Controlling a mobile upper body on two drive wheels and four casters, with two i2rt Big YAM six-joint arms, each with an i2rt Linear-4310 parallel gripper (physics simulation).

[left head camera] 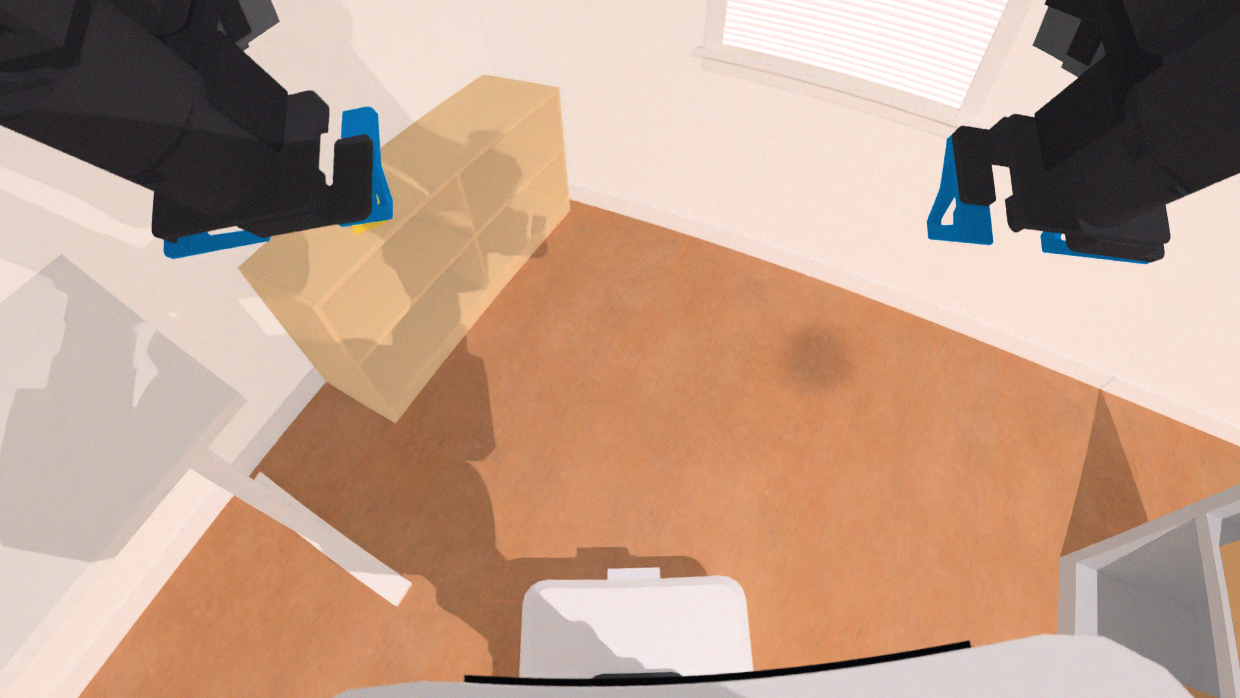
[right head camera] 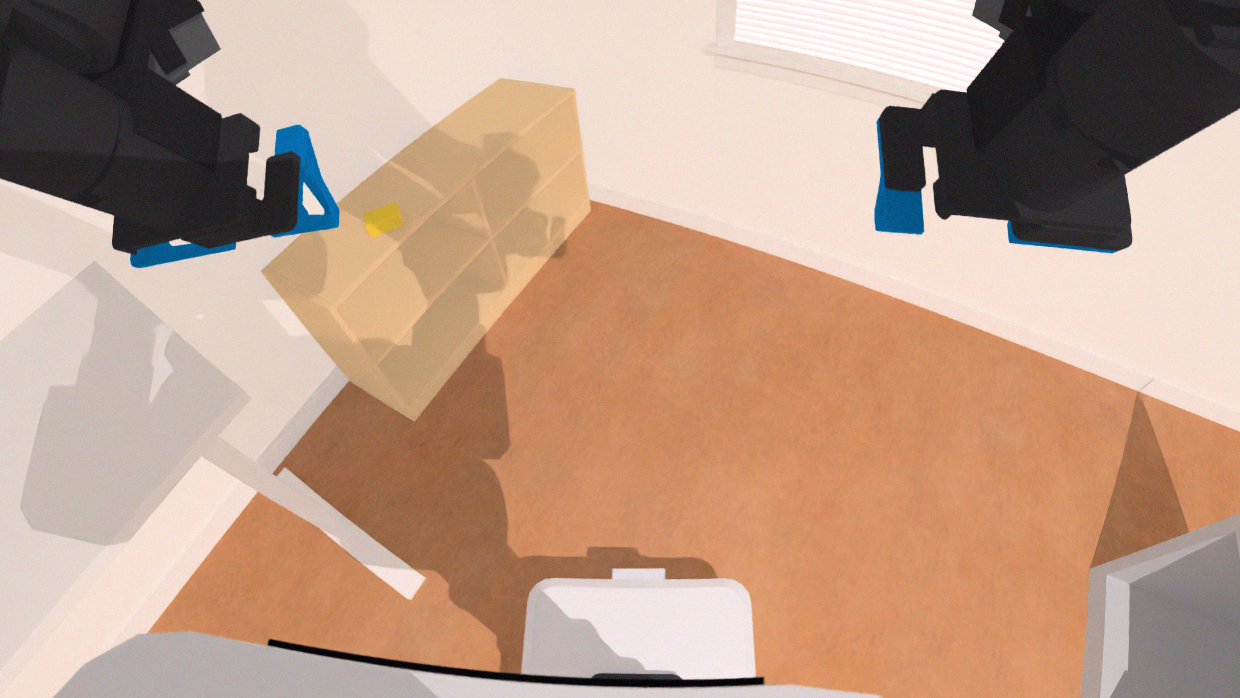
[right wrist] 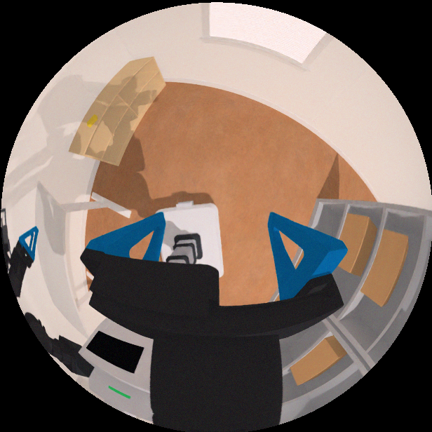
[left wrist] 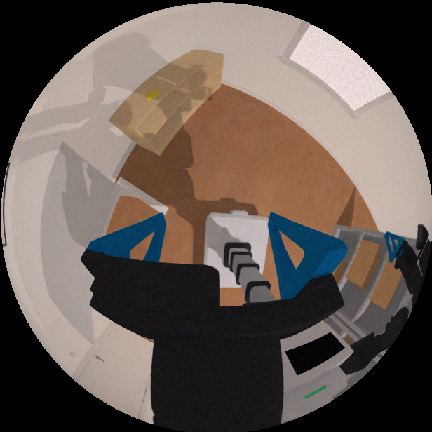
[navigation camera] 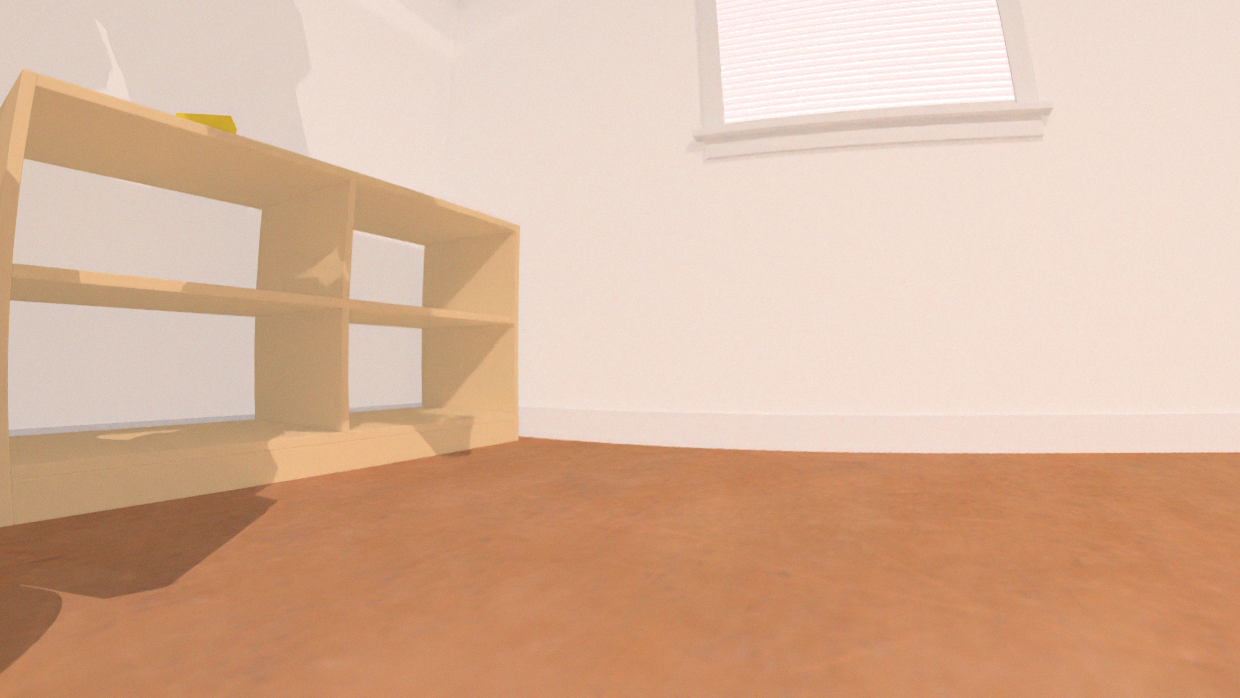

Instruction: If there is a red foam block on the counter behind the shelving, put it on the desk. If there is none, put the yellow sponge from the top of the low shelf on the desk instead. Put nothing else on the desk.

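Places are measured from the left arm's base along level axes (x down, y left, z ahead), in centimetres.
Pixels of known places: left gripper, between the fingertips: [left head camera: 327,220] [right head camera: 283,230]; right gripper, between the fingertips: [left head camera: 987,236] [right head camera: 945,227].
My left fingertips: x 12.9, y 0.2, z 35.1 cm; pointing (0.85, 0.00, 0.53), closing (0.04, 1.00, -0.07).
Note:
For each thing: its top centre in the pictures, then the offset to it from my left fingertips. "*": a spot on its surface instead.
- yellow sponge, centre of its top: [navigation camera: 207,121] [left head camera: 364,209] [right head camera: 380,213] dx +62.6, dy +50.0, dz +83.6 cm
- low wooden shelf, a spot on its surface: [left head camera: 316,342] [right head camera: 336,342] * dx +90.6, dy +70.2, dz +58.9 cm
- Grey shelving, a spot on its surface: [right head camera: 1097,624] * dx +123.2, dy -154.5, dz -22.6 cm
- window, a spot on its surface: [navigation camera: 867,60] * dx +28.3, dy -91.3, dz +122.4 cm
The yellow sponge [left head camera: 371,227] [right head camera: 382,219] [left wrist: 152,94] [right wrist: 92,121] [navigation camera: 208,121] lies on top of the low wooden shelf [left head camera: 316,342] [right head camera: 340,345]. A finger hides most of it in the left head camera. My left gripper [left head camera: 286,232] [right head camera: 251,242] [left wrist: 216,218] is open and empty, raised in the air. My right gripper [left head camera: 1023,242] [right head camera: 976,238] [right wrist: 216,217] is open and empty, farther right. A pale, partly shadowed surface [left head camera: 173,416] [right head camera: 173,407] at the left looks like the desk. No counter or red foam block shows.
Grey shelving [left head camera: 1068,598] [right head camera: 1097,624] stands at the lower right; cardboard boxes [right wrist: 382,267] sit in it. A white bar [left head camera: 334,541] [right head camera: 351,537] lies low at the left. A window [navigation camera: 867,60] is in the far wall. My white base [left head camera: 637,624] is below.

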